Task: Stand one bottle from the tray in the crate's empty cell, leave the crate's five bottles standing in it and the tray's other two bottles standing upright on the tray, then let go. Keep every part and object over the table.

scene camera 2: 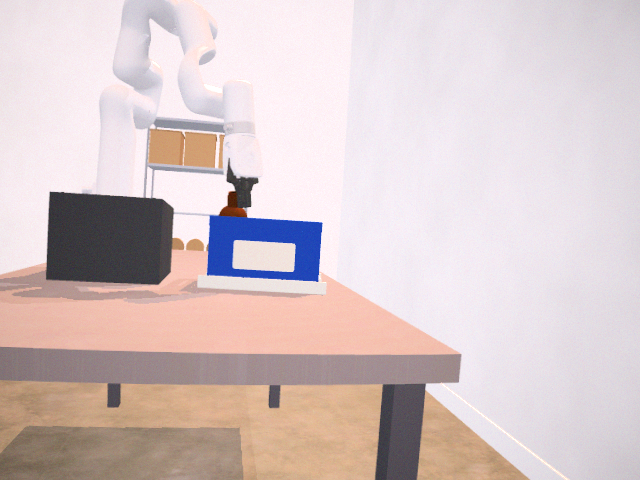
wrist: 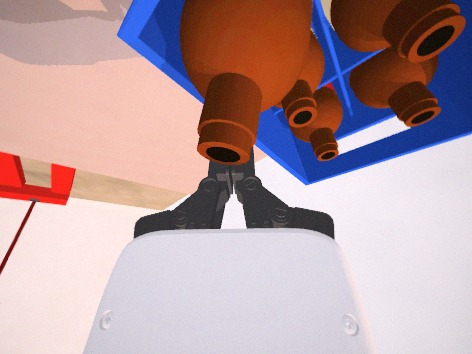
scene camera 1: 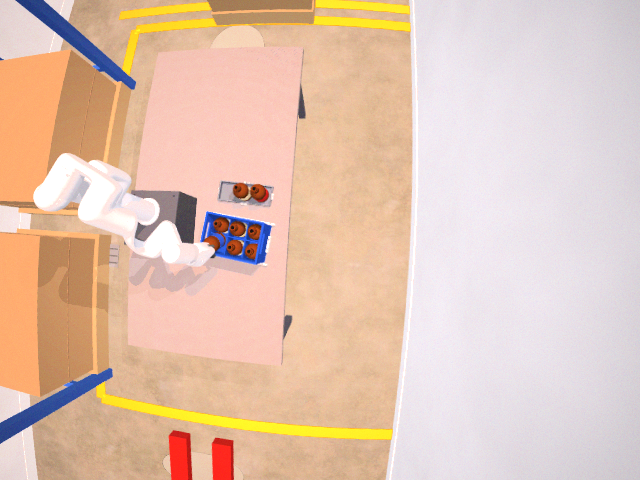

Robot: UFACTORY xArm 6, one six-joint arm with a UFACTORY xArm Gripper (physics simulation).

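The blue crate holds brown bottles in both rows. One bottle at the crate's corner nearest the arm sits higher than the others and seems to lean toward the gripper; its base is hidden. My gripper is shut and empty, its fingertips close beside that bottle's neck; whether they touch is unclear. The grey tray carries two upright bottles, one bottle near its middle and another bottle toward its far end.
The dark base block of the arm stands close to the crate and tray. The table has its far long edge a little beyond the crate. Shelving with cardboard boxes stands behind the arm.
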